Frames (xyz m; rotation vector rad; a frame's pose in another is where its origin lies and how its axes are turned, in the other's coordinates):
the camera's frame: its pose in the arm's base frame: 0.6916 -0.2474 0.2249 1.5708 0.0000 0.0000
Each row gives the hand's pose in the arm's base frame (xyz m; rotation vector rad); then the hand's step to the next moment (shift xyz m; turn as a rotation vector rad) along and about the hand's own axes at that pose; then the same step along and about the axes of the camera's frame.
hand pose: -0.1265 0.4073 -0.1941 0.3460 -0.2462 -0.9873
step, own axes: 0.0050 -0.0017 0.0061 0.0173 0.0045 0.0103
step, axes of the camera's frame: -0.0008 0.0052 0.0061 0.0090 0.0120 0.0142
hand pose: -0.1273 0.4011 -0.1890 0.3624 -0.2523 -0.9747
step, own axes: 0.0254 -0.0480 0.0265 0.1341 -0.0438 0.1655
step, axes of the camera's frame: -0.0324 0.0057 0.0507 -0.0216 0.1392 0.1657
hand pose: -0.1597 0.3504 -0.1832 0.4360 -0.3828 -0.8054
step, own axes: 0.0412 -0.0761 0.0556 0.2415 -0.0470 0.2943
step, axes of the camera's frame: -0.0467 0.0148 0.0904 -0.0178 0.2637 0.2780
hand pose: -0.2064 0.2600 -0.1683 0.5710 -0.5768 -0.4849
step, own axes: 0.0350 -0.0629 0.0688 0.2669 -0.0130 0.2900
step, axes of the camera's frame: -0.0336 0.0216 0.0912 0.0125 0.2911 0.2657
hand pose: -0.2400 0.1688 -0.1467 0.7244 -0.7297 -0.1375
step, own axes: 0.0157 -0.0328 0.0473 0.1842 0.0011 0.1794
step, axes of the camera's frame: -0.0149 0.0120 0.0565 0.0209 0.1967 0.1643
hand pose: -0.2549 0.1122 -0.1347 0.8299 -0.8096 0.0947
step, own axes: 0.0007 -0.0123 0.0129 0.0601 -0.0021 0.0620
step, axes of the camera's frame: -0.0027 -0.0020 0.0175 0.0056 0.0640 0.0577
